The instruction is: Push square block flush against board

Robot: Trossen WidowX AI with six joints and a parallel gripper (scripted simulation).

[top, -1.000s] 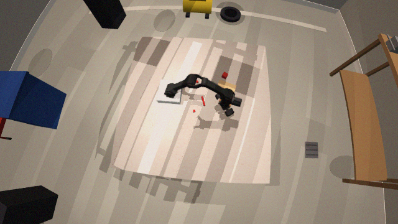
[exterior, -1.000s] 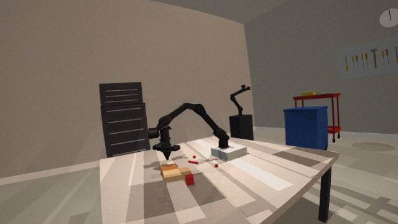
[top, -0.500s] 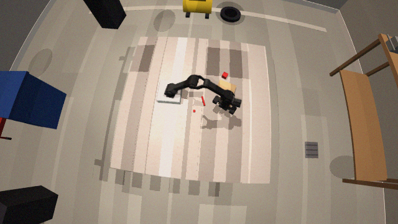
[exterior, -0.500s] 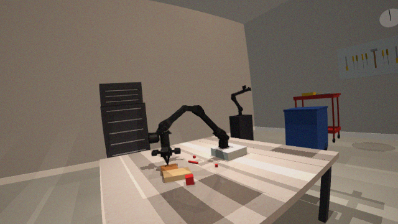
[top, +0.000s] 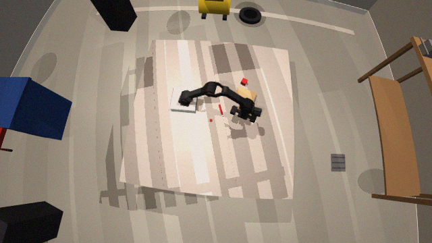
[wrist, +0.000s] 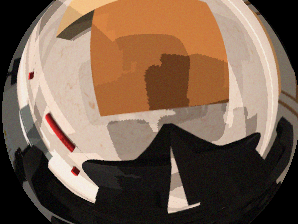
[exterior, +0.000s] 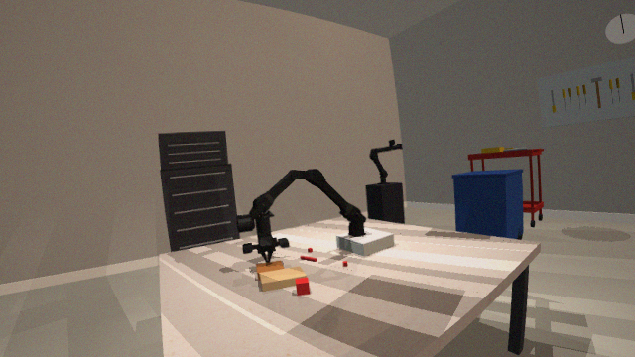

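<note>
Right now my gripper tip is 1 cm short of the orange flat square, 8 cm to the right of it and 1 cm below it. Round my gripper tip: tan board: 1 cm behind, 18 cm to the left, 1 cm above; then thin red stick: 17 cm behind, 2 cm to the left; then red square block: 4 cm behind, 29 cm to the left, 1 cm above.
</note>
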